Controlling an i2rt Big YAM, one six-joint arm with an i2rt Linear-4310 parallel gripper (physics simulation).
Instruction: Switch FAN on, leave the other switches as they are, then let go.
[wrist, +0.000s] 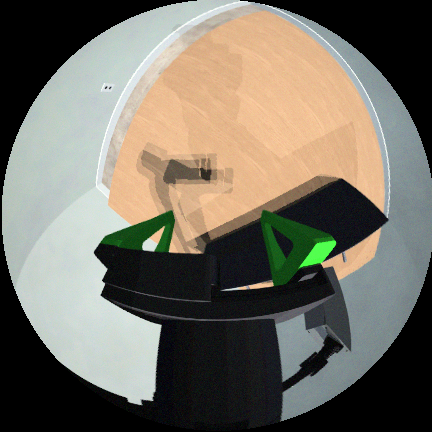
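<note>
A black box-like panel (305, 220) stands tilted across the view at the lower right. Its dark back or side faces the camera, and no labels show. A small grey lever (344, 256) sticks out past its lower edge at the right. A sliver of a second lever may show just above the gripper body. I cannot tell which switch is FAN or how any switch is set; the switch face is hidden. My gripper (217, 214) is open and empty, with green fingers. The right finger overlaps the panel in view; the left finger is left of the panel's near end.
A wooden table top (300, 90) lies beyond, with shadows of the arm and panel on it. A pale wall with a socket (107, 87) is at the left. Black arm links (315, 362) show at the lower right, below the gripper.
</note>
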